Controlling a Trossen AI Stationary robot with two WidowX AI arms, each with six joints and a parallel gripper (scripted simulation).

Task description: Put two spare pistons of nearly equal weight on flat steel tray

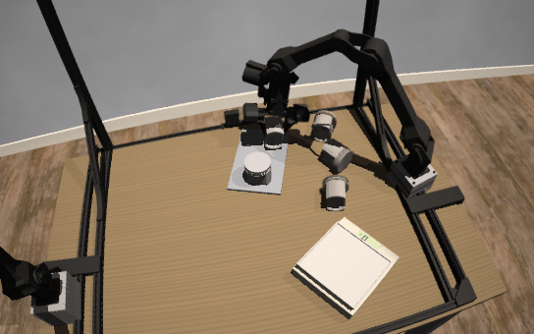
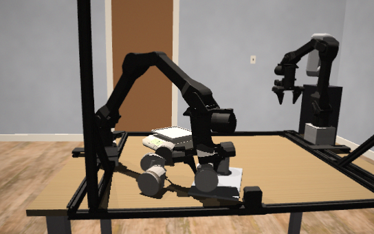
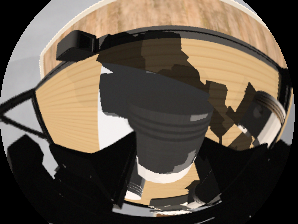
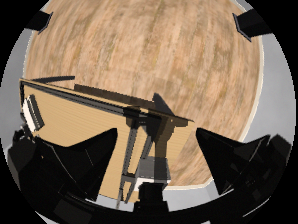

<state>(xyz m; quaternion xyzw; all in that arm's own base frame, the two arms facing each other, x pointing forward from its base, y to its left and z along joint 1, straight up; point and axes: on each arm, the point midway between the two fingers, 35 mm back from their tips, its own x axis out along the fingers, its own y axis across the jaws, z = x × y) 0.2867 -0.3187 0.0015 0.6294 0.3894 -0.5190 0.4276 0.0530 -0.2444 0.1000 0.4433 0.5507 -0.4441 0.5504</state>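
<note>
Right now my left hand is 7 cm to the left of the flat steel tray, 7 cm above it and 4 cm short of it.
</note>
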